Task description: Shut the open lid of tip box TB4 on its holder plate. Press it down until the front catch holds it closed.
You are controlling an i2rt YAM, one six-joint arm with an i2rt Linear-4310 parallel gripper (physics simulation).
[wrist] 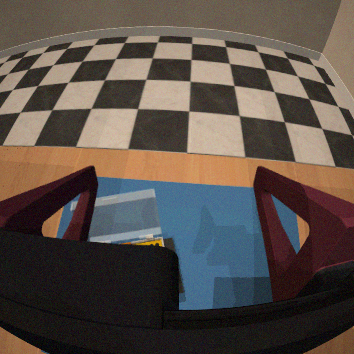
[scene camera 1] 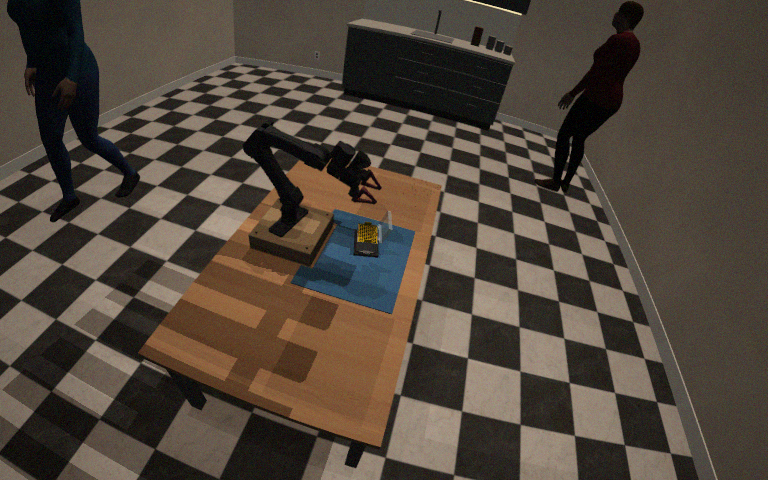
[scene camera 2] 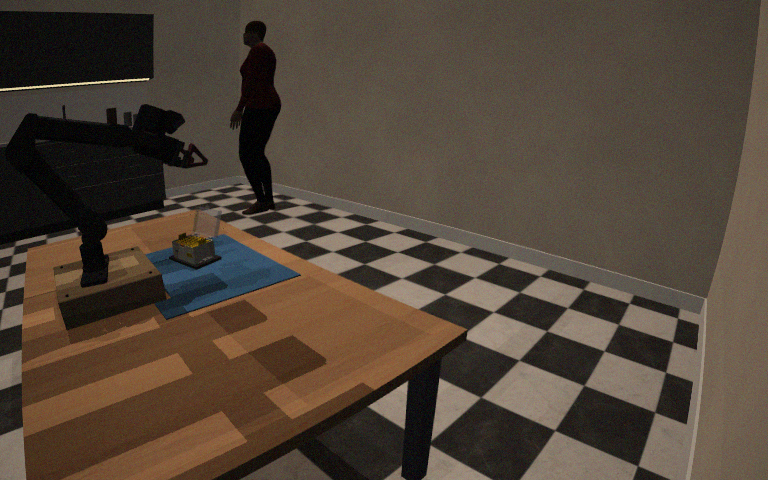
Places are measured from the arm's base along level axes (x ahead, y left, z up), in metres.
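Pixels of known places: gripper, fingertip midpoint: (wrist: pixel 175 174) (scene camera 1: pixel 378 195) (scene camera 2: pixel 200 161); arm's base at its link origin: (scene camera 1: pixel 289 221) (scene camera 2: pixel 96 271).
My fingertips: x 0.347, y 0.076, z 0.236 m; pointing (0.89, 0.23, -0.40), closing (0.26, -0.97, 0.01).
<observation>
Ahead of a thing's pixels: the offset from my fingertips to its top centre. "spot": to the spot under its first point. Level surfaces: height alone.
The tip box @(dy +0.060, dx -0.039, dz -0.240 m) (scene camera 1: pixel 367 233) (scene camera 2: pixel 193 250), grey with yellow tips on top, stands on a dark holder plate @(spot: dy -0.006, dx -0.005, dz -0.293 m) (scene camera 1: pixel 366 253) (scene camera 2: pixel 216 258) on the blue mat. In the wrist view a strip of its yellow tips @(spot: dy +0.032, dx +0.012, dz -0.249 m) (wrist: pixel 155 243) shows, and the gripper's dark housing hides the rest. Its clear lid @(spot: dy +0.126, dx +0.007, dz -0.209 m) (scene camera 1: pixel 385 222) (scene camera 2: pixel 206 224) (wrist: pixel 126 215) stands open, upright on the side away from the robot's base. My gripper (scene camera 1: pixel 378 194) (scene camera 2: pixel 206 162) (wrist: pixel 175 174) is open and empty, high above the table and apart from the box and the lid.
The blue mat @(dz -0.306 m) (scene camera 1: pixel 362 285) (scene camera 2: pixel 249 268) (wrist: pixel 230 210) lies on the wooden table @(dz -0.309 m) (scene camera 1: pixel 339 384) (scene camera 2: pixel 169 407). The arm stands on a wooden block (scene camera 1: pixel 283 251) (scene camera 2: pixel 113 294) beside the mat. Two people stand on the floor away from the table.
</observation>
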